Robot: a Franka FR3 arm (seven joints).
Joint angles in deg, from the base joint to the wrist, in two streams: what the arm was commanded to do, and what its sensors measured. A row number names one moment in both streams.
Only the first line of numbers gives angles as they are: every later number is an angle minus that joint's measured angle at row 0.
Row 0, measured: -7.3 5.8 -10.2 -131.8 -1.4 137.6 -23.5
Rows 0 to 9, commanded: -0.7 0.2 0.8 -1.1 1.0 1.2 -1.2; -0.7 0.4 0.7 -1.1 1.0 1.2 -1.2; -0.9 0.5 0.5 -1.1 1.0 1.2 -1.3; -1.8 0.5 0.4 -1.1 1.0 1.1 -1.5; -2.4 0.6 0.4 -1.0 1.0 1.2 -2.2; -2.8 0.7 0.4 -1.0 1.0 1.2 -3.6; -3.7 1.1 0.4 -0.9 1.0 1.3 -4.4; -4.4 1.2 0.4 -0.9 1.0 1.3 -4.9; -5.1 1.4 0.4 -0.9 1.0 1.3 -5.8; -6.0 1.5 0.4 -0.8 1.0 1.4 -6.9
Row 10, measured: -2.5 0.0 0.0 0.0 0.0 0.1 -3.0
